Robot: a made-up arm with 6 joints. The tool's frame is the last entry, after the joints.
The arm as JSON. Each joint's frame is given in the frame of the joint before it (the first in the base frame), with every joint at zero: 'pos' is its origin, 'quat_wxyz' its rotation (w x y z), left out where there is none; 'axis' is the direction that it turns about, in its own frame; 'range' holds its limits. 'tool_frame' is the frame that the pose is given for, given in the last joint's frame.
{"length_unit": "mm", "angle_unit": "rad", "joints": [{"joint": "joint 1", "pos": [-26.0, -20.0, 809.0], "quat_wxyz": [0.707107, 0.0, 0.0, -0.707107], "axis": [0.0, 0.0, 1.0], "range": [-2.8, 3.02]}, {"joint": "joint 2", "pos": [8.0, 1.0, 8.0], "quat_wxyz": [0.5, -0.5, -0.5, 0.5], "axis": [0.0, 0.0, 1.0], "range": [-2.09, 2.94]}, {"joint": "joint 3", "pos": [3.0, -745.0, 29.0], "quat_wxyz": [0.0, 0.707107, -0.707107, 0.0], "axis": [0.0, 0.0, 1.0], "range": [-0.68, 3.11]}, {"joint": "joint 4", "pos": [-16.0, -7.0, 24.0], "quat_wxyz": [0.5, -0.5, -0.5, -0.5], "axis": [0.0, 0.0, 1.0], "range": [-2.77, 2.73]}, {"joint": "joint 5", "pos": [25.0, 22.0, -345.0], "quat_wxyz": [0.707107, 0.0, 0.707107, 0.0], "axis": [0.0, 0.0, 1.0], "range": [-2.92, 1.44]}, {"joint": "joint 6", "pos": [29.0, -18.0, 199.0], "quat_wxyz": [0.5, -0.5, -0.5, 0.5], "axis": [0.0, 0.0, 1.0], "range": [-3.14, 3.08]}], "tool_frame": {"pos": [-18.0, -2.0, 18.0], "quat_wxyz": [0.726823, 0.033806, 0.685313, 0.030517]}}
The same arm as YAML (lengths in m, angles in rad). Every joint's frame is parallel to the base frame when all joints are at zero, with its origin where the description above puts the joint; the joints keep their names.
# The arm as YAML. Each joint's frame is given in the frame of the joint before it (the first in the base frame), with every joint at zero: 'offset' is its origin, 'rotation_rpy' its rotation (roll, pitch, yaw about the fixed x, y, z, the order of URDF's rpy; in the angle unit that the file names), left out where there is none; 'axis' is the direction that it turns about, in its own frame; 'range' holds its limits. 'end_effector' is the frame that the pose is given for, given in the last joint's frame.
length_unit: m
angle_unit: rad
chain:
  - id: joint 1
    offset: [-0.026, -0.02, 0.809]
    axis: [0.0, 0.0, 1.0]
    range: [-2.8, 3.02]
  - id: joint 2
    offset: [0.001, -0.008, 0.008]
    axis: [0.0, 1.0, 0.0]
    range: [-2.09, 2.94]
  - id: joint 3
    offset: [0.003, 0.029, 0.745]
    axis: [0.0, -1.0, 0.0]
    range: [-0.68, 3.11]
  - id: joint 4
    offset: [0.007, -0.024, -0.016]
    axis: [-1.0, 0.0, 0.0]
    range: [-2.77, 2.73]
  - id: joint 5
    offset: [0.345, -0.025, 0.022]
    axis: [0.0, -1.0, 0.0]
    range: [-2.92, 1.44]
  - id: joint 6
    offset: [0.029, -0.199, -0.018]
    axis: [-1.0, 0.0, 0.0]
    range: [-3.14, 3.08]
end_effector:
  offset: [-0.018, -0.002, -0.018]
  rotation_rpy: [0.002, -0.0589, 0.091]

